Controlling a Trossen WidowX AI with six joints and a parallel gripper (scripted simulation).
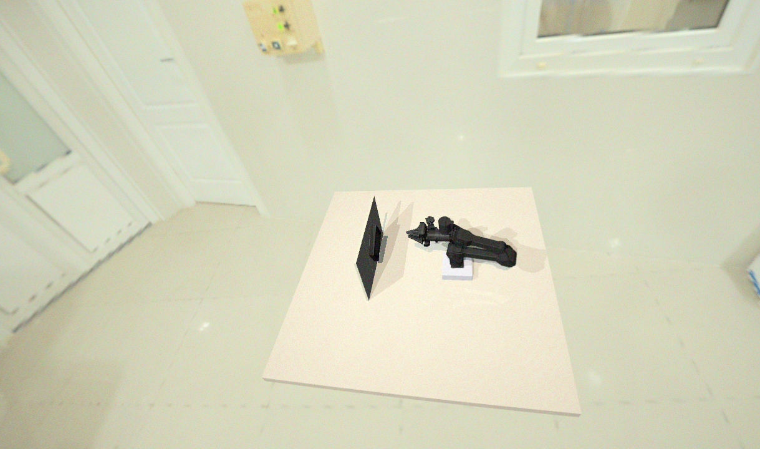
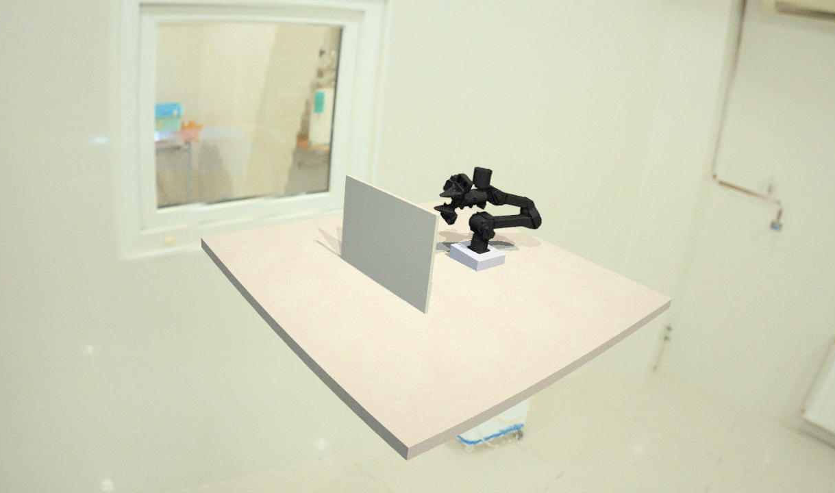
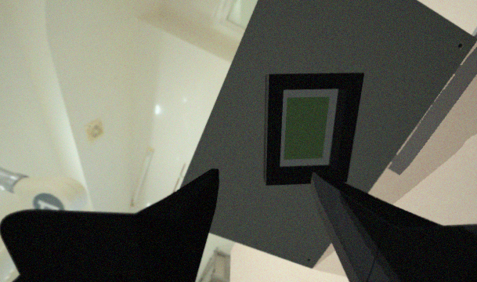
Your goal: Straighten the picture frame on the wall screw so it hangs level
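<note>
The picture frame lies 19 cm ahead of my gripper tip, 9 cm below it and 3 cm to the right of it. Also, from my gripper tip: wall panel: 20 cm ahead, 10 cm below, 1 cm to the right.
</note>
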